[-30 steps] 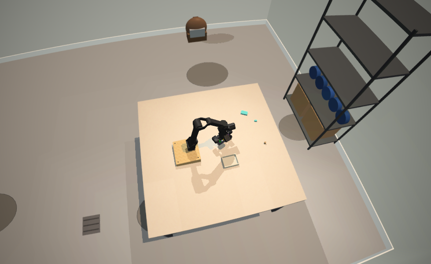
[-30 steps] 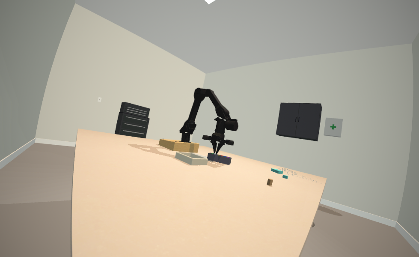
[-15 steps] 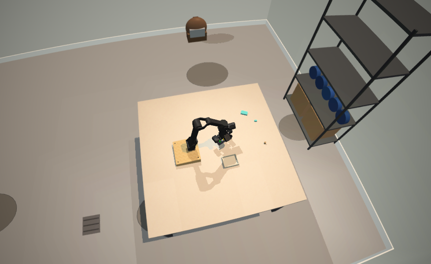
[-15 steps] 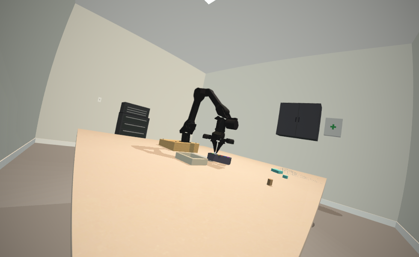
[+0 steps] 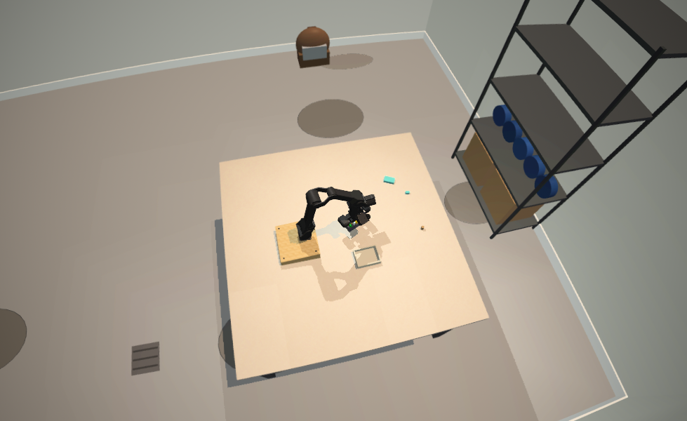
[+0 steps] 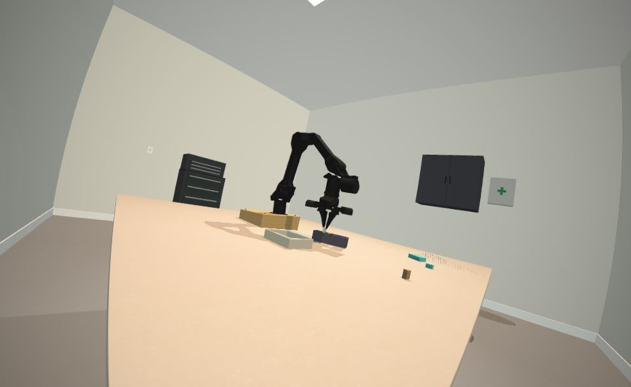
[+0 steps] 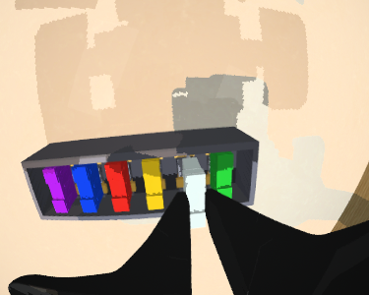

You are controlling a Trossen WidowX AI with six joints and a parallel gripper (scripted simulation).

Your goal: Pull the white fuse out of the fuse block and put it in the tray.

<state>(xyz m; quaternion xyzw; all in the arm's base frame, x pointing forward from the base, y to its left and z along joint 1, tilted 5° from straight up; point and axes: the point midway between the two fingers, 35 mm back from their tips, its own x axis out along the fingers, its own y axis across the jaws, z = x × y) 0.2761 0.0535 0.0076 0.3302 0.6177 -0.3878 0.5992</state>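
Right now my gripper tip is 200 mm to the left of the tray, 50 mm short of it and 50 mm above it. From my gripper tip the other things lie so: white fuse: 10 mm below.
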